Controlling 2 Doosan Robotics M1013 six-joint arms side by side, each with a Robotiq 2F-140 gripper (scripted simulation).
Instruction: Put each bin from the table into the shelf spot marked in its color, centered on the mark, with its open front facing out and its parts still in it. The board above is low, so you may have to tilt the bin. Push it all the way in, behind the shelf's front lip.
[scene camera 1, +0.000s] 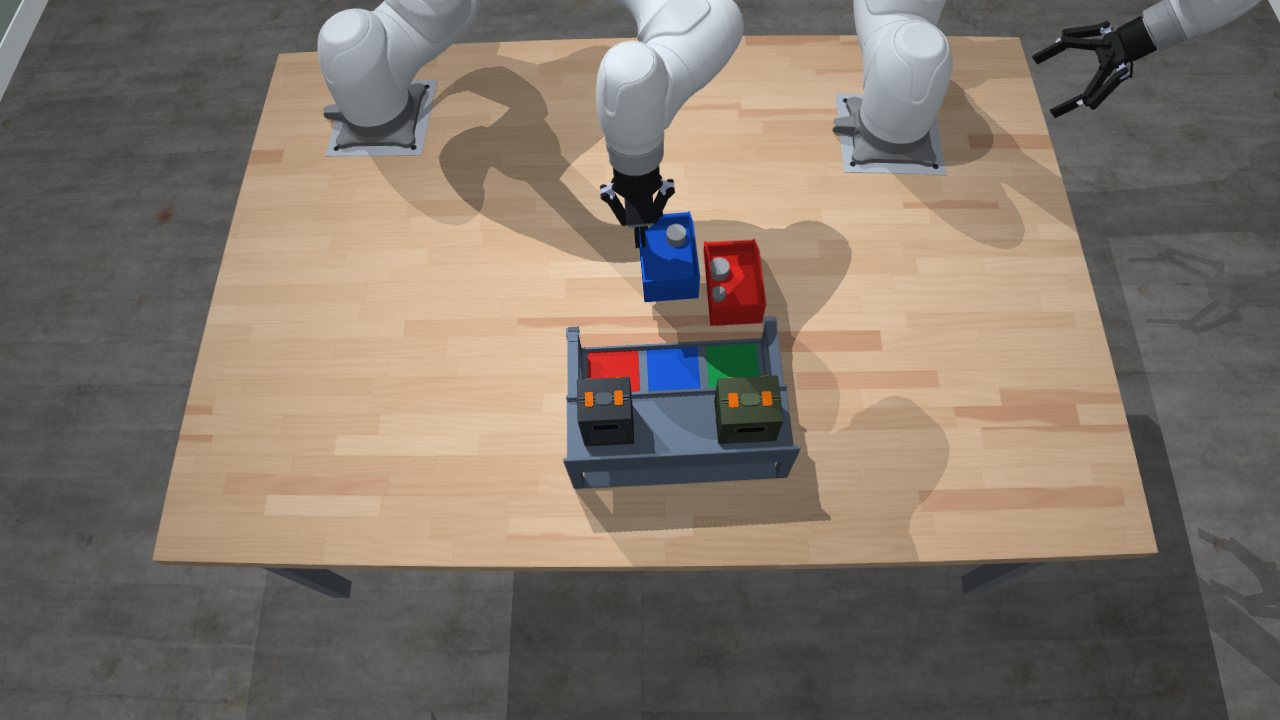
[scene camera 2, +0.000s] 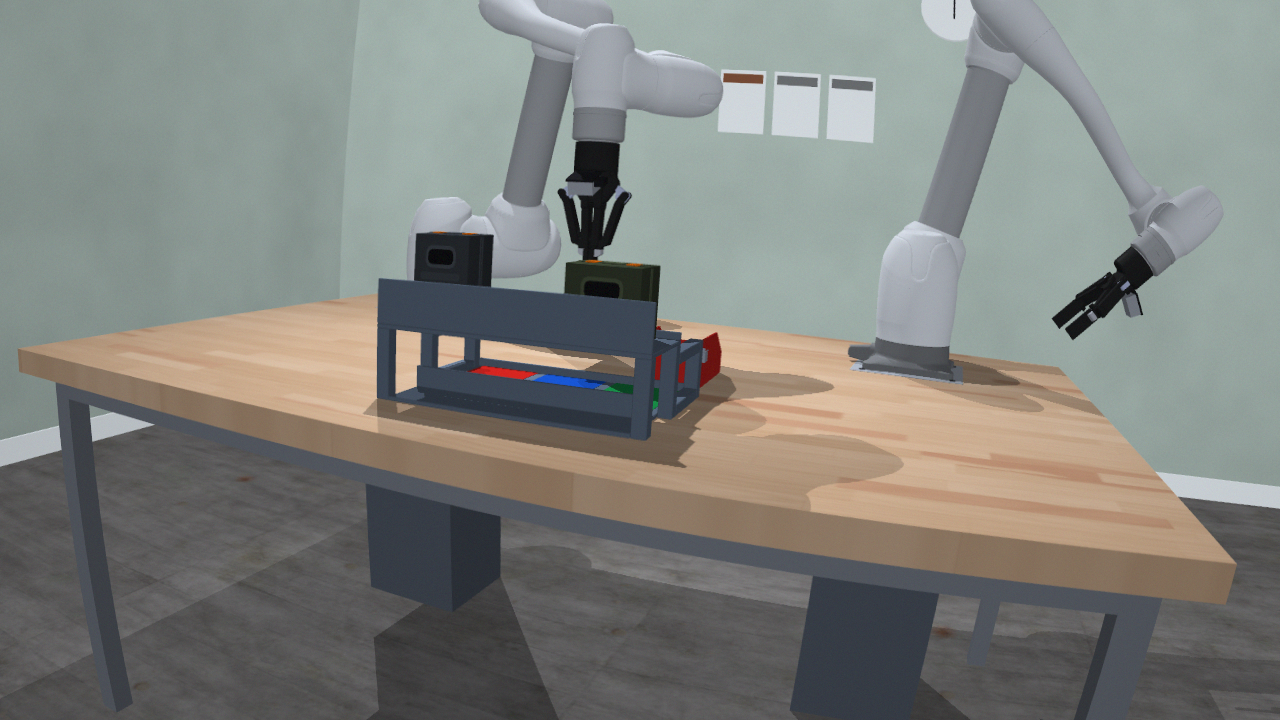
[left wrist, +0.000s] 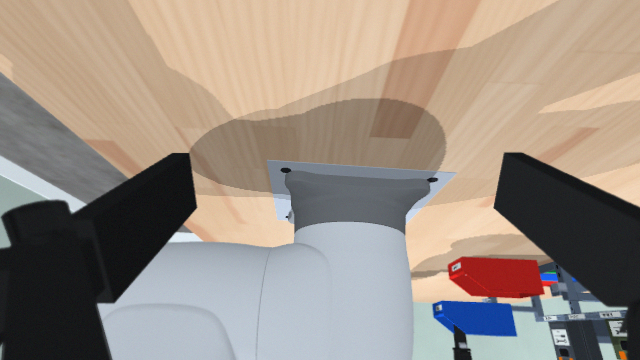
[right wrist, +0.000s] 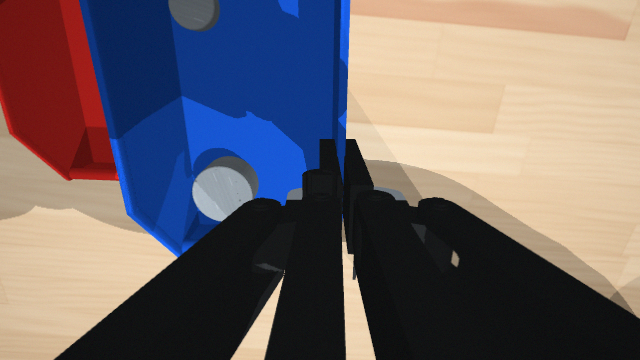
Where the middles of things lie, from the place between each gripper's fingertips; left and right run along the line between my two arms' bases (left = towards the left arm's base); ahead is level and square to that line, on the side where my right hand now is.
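Measured from my right hand (scene camera 1: 640, 241), the blue bin (scene camera 1: 662, 261) is 4 cm below it, 1 cm ahead of it and 5 cm to the left of it. The red bin (scene camera 1: 744, 285) is 12 cm below my right hand, and it is also 1 cm ahead of that hand and 18 cm to the left of it.
My left hand (scene camera 1: 1043, 86) is 8 cm above the red bin, 47 cm short of it and 66 cm to the left of it. The blue bin is 47 cm ahead of my left hand and 79 cm to the right of it.
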